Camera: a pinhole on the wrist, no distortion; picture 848 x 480 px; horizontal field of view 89.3 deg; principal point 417.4 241.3 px. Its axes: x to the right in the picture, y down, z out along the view. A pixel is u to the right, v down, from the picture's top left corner.
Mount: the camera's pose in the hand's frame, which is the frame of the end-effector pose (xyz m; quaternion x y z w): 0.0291 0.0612 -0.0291 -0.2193 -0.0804 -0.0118 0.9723
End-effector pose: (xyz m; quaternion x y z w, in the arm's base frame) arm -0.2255 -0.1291 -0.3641 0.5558 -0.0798 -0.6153 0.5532
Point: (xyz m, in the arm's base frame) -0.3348 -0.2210 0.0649
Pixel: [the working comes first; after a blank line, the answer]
In the camera's frame: -0.1817 0.0443 0.4126

228.4 287.4
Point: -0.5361 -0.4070 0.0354
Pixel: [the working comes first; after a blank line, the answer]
In the camera's frame: -0.0308 -0.1149 0.5796

394.6 156.2
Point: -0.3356 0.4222 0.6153
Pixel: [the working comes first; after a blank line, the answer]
In the camera's frame: -1.0128 0.1872 0.4872

outside the picture
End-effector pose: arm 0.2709 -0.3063 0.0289 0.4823 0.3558 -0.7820 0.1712
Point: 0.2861 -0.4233 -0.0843
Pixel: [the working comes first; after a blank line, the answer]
In the camera's frame: 0.0658 0.0384 0.0872

741.3 430.4
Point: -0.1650 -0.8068 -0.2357
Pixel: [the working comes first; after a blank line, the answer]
In the camera's frame: 0.4646 -0.1205 0.5222

799.3 142.2
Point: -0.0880 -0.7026 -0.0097
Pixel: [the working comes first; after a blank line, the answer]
In the camera's frame: 0.2297 -0.2104 0.4544

634.4 42.6
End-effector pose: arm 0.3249 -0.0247 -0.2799 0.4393 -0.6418 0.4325 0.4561
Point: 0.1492 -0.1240 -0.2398
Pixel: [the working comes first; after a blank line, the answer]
In the camera's frame: 0.0859 0.0089 0.1590

649.2 265.3
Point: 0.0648 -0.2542 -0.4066
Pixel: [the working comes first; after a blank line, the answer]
In the camera's frame: -0.0053 -0.0051 0.3673

411.2 235.3
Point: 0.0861 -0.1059 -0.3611
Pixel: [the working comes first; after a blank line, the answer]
In the camera's frame: -0.0160 0.0692 0.2298

387.6 370.5
